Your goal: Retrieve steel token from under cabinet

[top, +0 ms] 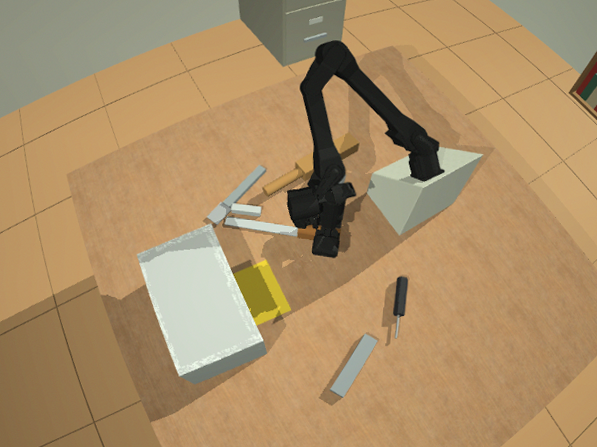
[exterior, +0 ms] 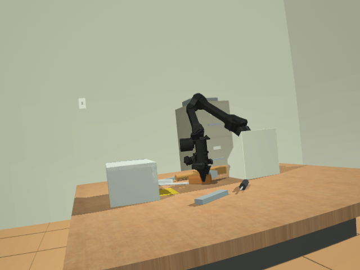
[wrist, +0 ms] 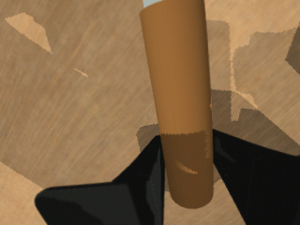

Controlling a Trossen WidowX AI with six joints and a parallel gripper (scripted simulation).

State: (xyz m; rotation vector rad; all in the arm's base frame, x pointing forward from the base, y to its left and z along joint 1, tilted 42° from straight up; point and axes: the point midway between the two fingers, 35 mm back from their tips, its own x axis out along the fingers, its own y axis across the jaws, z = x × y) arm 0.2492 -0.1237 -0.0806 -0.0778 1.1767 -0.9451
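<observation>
My gripper tip is now 6 cm past the black screwdriver and 27 cm to the right of it. Also, from my gripper tip: wooden-handled tool: 4 cm behind, 21 cm to the right, 1 cm above; grey L-shaped square: 18 cm ahead, 21 cm to the right; grey block: 8 cm behind, 15 cm to the right, 1 cm above.
</observation>
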